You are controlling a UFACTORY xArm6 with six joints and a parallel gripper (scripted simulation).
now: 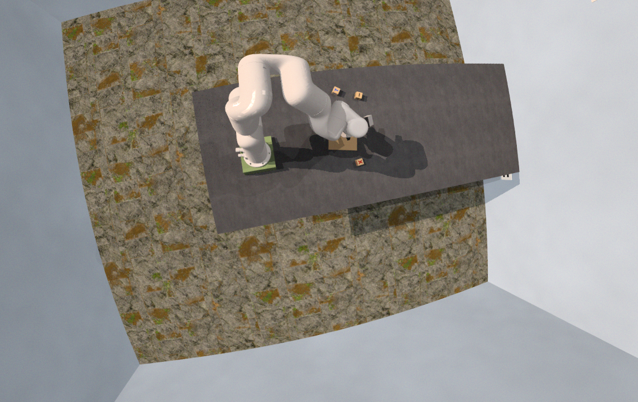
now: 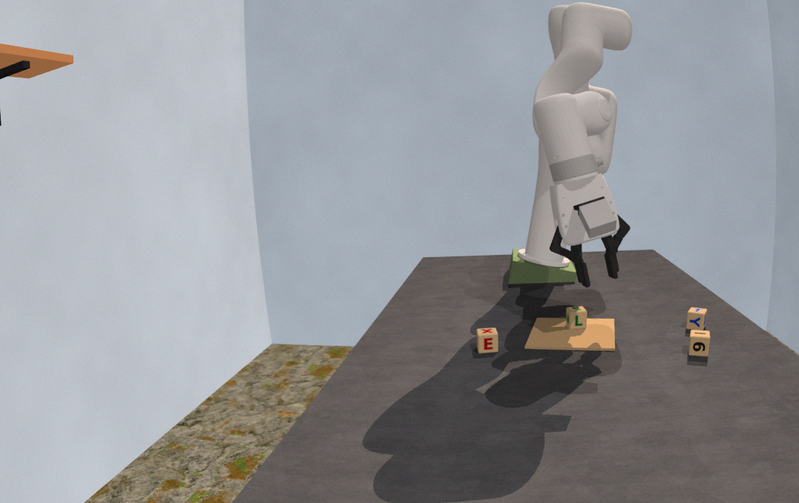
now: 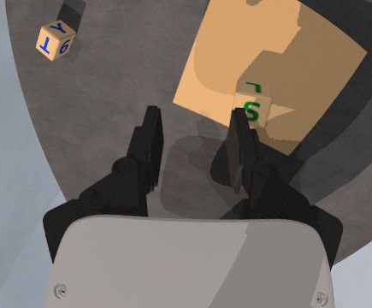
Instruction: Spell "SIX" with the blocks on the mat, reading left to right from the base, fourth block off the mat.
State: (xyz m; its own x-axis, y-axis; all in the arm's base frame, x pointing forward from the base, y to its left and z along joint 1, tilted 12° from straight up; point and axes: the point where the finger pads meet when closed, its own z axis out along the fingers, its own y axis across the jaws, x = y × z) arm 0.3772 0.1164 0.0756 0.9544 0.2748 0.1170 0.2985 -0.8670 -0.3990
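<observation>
Now: the S block 30 mm to the right of my hand and 80 mm below it. The rest, counted from my hand: tan mat 30 mm ahead, 40 mm to the right, 100 mm below; blue-lettered block 10 mm behind, 180 mm to the left, 80 mm below; I block 110 mm ahead, 160 mm to the left, 80 mm below.
</observation>
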